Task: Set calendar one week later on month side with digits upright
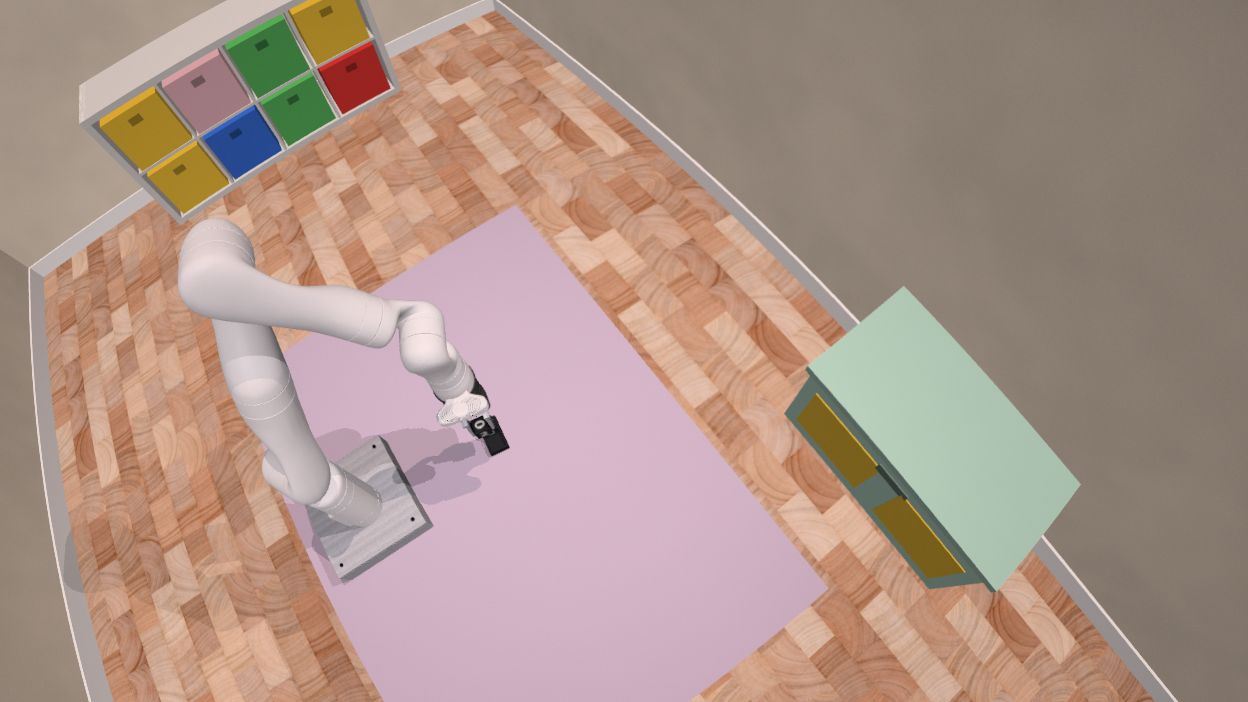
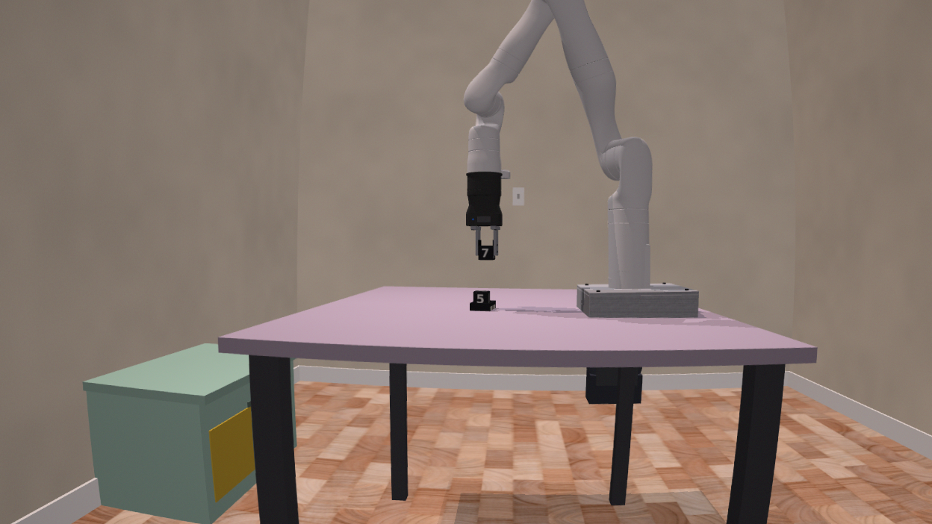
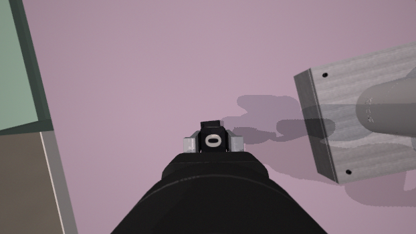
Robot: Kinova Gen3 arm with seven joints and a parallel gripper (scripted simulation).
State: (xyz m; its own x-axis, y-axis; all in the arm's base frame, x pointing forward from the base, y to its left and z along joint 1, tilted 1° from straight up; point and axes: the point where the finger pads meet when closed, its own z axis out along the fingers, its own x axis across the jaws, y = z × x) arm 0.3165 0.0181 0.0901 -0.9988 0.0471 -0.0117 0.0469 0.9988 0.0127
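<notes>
Right now my hand is 2 cm to the right of the black calendar tray and 13 cm above it. From my hand the other things lie so: cube (1 cm below).
</notes>
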